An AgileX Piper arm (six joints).
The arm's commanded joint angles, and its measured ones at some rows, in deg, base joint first. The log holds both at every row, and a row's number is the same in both.
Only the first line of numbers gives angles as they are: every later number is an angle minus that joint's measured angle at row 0.
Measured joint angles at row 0:
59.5, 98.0, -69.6, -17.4, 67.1, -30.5
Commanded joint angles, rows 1 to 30:
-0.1, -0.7, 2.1, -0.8, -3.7, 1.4
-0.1, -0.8, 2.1, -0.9, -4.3, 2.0
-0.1, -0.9, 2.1, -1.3, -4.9, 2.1
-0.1, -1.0, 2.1, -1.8, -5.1, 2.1
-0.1, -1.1, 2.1, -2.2, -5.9, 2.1
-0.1, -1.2, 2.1, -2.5, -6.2, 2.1
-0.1, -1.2, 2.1, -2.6, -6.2, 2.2
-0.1, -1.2, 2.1, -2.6, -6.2, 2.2
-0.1, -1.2, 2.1, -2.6, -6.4, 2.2
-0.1, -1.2, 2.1, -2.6, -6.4, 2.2
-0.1, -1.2, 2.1, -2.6, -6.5, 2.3
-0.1, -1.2, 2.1, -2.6, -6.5, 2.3
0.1, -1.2, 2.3, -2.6, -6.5, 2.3
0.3, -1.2, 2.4, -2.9, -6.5, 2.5
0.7, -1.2, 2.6, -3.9, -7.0, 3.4
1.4, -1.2, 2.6, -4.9, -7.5, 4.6
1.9, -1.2, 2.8, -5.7, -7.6, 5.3
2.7, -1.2, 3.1, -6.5, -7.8, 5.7
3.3, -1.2, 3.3, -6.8, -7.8, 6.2
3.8, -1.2, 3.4, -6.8, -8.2, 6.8
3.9, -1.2, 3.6, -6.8, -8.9, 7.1
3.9, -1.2, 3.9, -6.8, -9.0, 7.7
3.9, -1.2, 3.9, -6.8, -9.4, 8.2
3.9, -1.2, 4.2, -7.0, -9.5, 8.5
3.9, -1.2, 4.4, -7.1, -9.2, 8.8
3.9, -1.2, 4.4, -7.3, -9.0, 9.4
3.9, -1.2, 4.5, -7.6, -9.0, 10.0
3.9, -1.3, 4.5, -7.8, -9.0, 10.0
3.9, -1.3, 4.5, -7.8, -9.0, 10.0
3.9, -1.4, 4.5, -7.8, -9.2, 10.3
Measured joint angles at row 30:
3.8, -0.6, 4.2, -6.8, -9.0, 9.2
